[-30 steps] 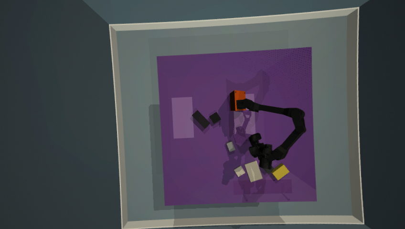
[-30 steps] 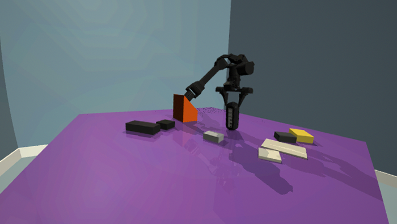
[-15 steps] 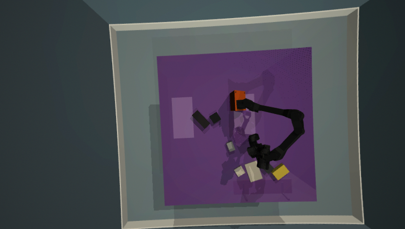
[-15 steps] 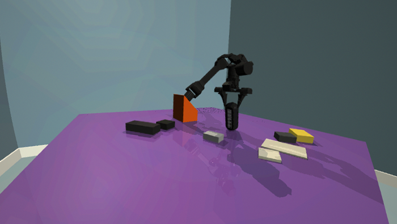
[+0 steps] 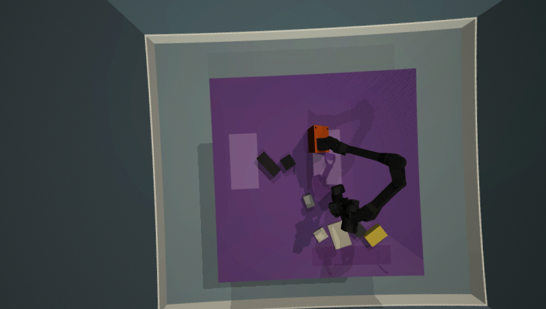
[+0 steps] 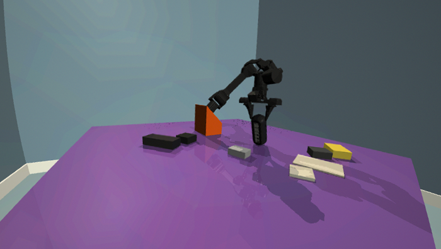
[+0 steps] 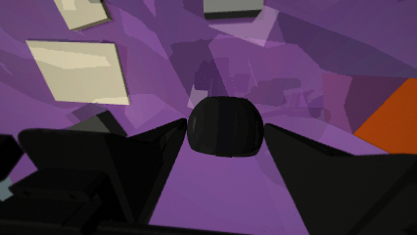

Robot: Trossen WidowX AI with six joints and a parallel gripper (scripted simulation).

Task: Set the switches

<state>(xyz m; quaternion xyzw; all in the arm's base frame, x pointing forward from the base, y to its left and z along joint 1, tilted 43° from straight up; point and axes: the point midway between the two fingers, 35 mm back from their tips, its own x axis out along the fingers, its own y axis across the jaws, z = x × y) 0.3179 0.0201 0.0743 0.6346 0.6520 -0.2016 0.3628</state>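
The light grey block is 140 mm to the right of my gripper tip, 120 mm below it and 30 mm ahead of it. Round my gripper tip: dark block 230 mm ahead, 150 mm to the left, 110 mm below; yellow block 280 mm ahead, 250 mm to the left, 110 mm below.
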